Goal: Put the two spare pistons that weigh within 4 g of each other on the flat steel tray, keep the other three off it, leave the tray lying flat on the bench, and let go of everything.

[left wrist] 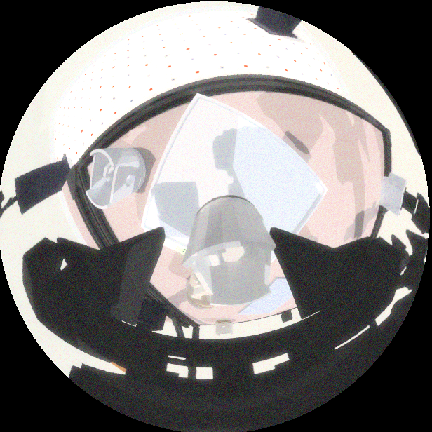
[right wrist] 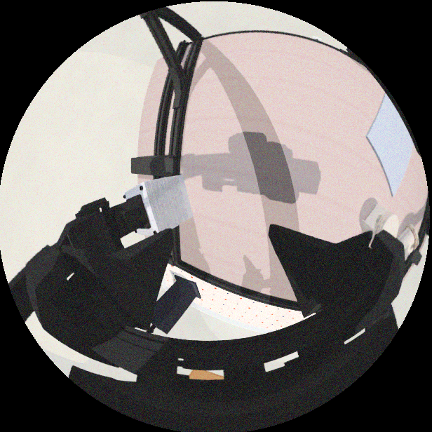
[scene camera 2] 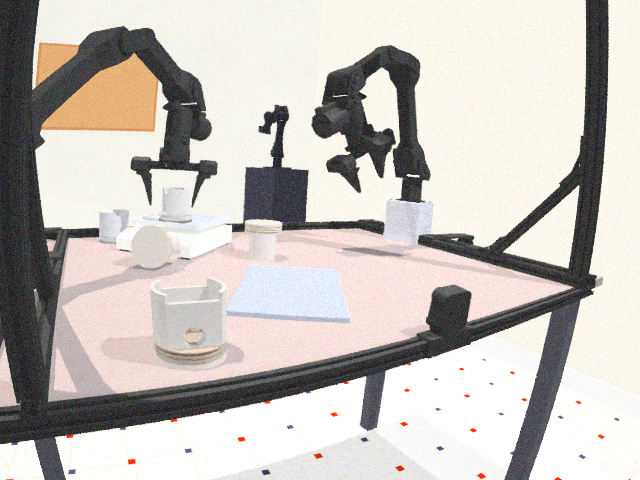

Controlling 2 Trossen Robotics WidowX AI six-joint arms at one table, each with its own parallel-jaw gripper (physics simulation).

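Frame: origin at the left arm's base, x back, y right, z up, level; centimetres.
Seen in the pictures: left gripper, fingertip midpoint: (scene camera 2: pixel 171 206); right gripper, fingertip midpoint: (scene camera 2: pixel 370 185); right arm's base at its link origin: (scene camera 2: pixel 410 201).
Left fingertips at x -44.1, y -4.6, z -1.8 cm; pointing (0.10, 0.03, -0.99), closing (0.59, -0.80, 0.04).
Offsets run from my left fingertips to a thing's middle. "pt": to the spot under its first point.
My left gripper (scene camera 2: pixel 172 205) (left wrist: pixel 218 232) is open, with its fingertips apart on either side of a pale piston {dx +0.4, dy +1.7, dz +0.5 cm} (scene camera 2: pixel 176 201) (left wrist: pixel 230 270) that stands on the white scale {pt dx +1.3, dy +10.5, dz -6.4 cm} (scene camera 2: pixel 206 243) (left wrist: pixel 172 130). The scale's display is mostly hidden. A grey-white piston {dx +4.2, dy -14.0, dz -5.1 cm} (scene camera 2: pixel 107 227) (left wrist: pixel 117 175) stands beyond the scale. A cream piston {dx +14.4, dy +8.6, dz -5.4 cm} (scene camera 2: pixel 151 248) lies on its side in front of the scale. Another {dx -3.0, dy +21.0, dz -5.1 cm} (scene camera 2: pixel 262 245) stands behind the tray, and a large-looking one {dx +39.4, dy +34.9, dz -5.1 cm} (scene camera 2: pixel 188 320) stands nearest scene camera 2. The flat bluish tray {dx +14.6, dy +34.8, dz -8.2 cm} (scene camera 2: pixel 289 294) (right wrist: pixel 392 145) lies flat and bare. My right gripper (scene camera 2: pixel 370 184) (right wrist: pixel 222 231) is open, high above the bench.
A black frame rail (scene camera 2: pixel 258 392) runs along the bench edge, with a black block (scene camera 2: pixel 449 310) on it. The right arm's pale base block (scene camera 2: pixel 408 222) (right wrist: pixel 169 202) stands at the back right. A dark pedestal (scene camera 2: pixel 276 193) with a small arm stands behind the bench.
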